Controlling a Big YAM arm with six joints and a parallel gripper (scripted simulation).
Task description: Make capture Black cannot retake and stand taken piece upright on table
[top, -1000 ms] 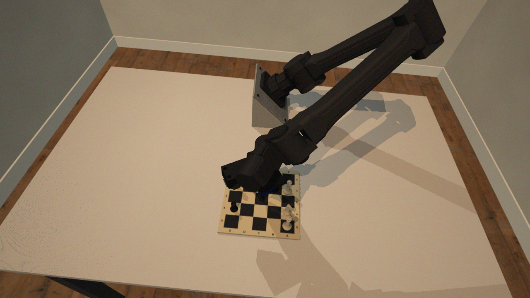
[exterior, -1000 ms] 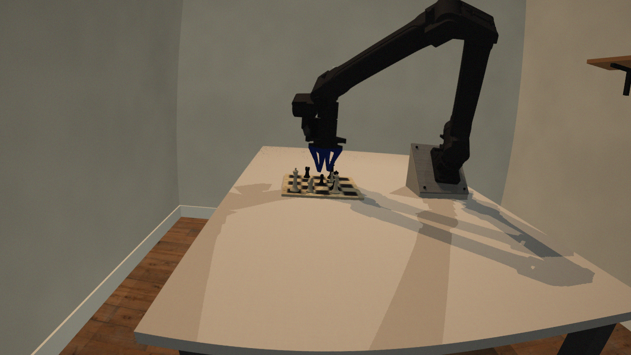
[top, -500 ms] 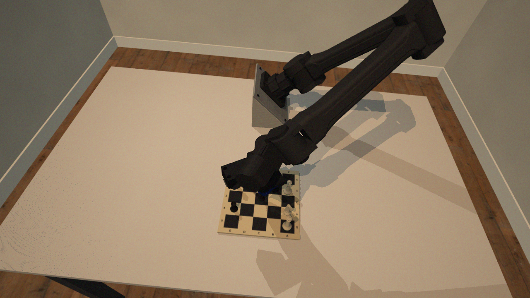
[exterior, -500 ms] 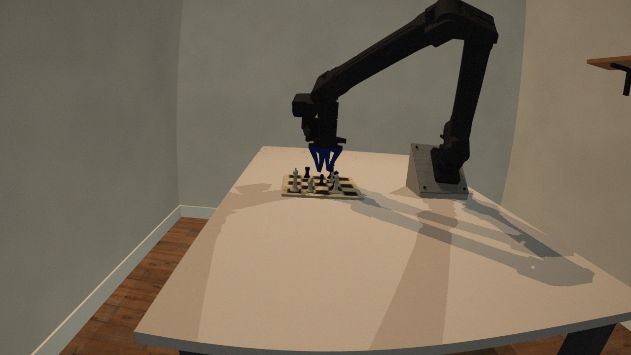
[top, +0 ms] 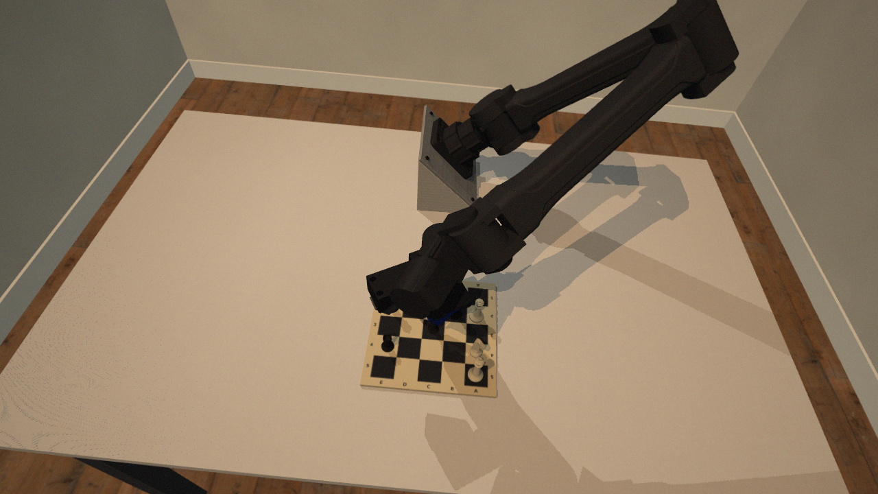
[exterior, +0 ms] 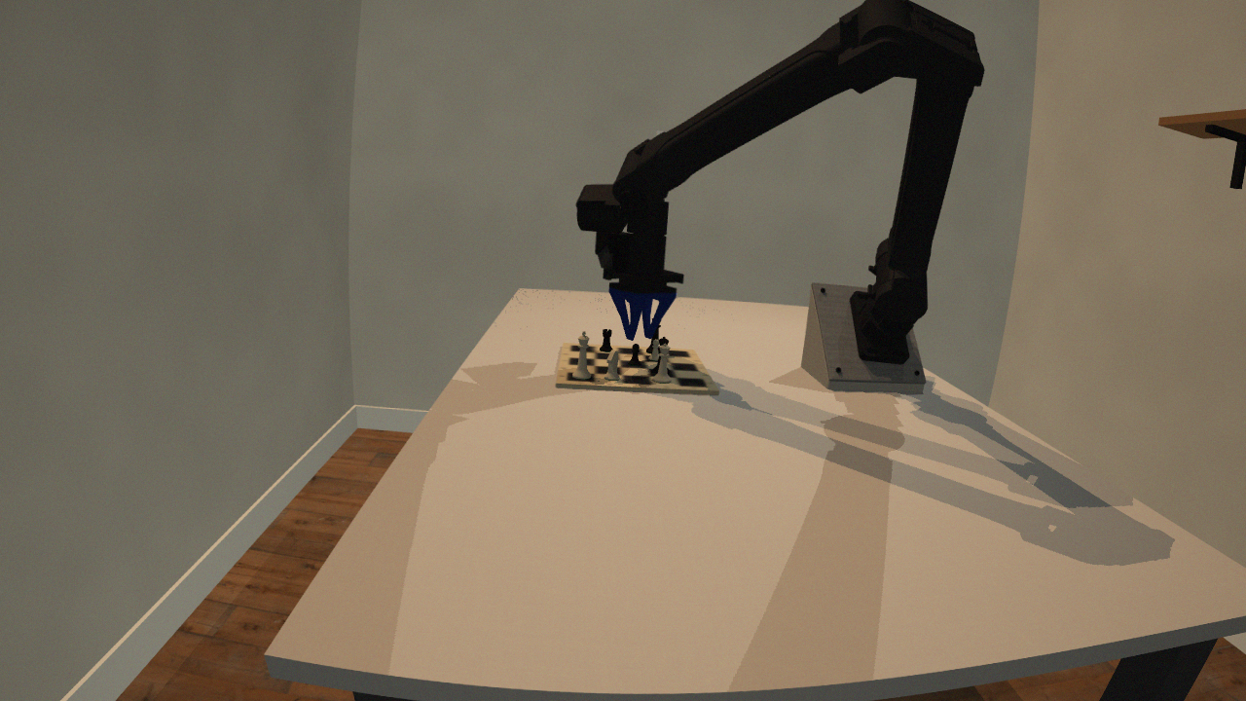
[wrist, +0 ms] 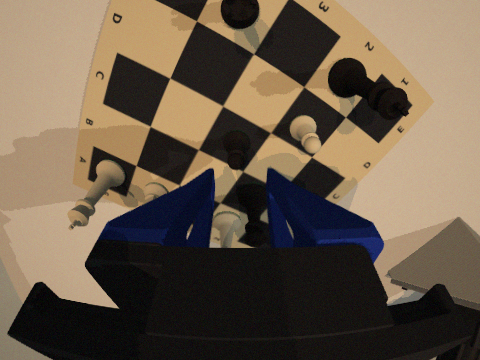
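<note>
Right now my hand is 3 cm above the black pawn. The rest, counted from my hand: white pawn 3 cm to the right, 3 cm below, 3 cm behind; then chessboard 5 cm below, 1 cm ahead; then black king 8 cm to the right, 3 cm behind, 2 cm below.
</note>
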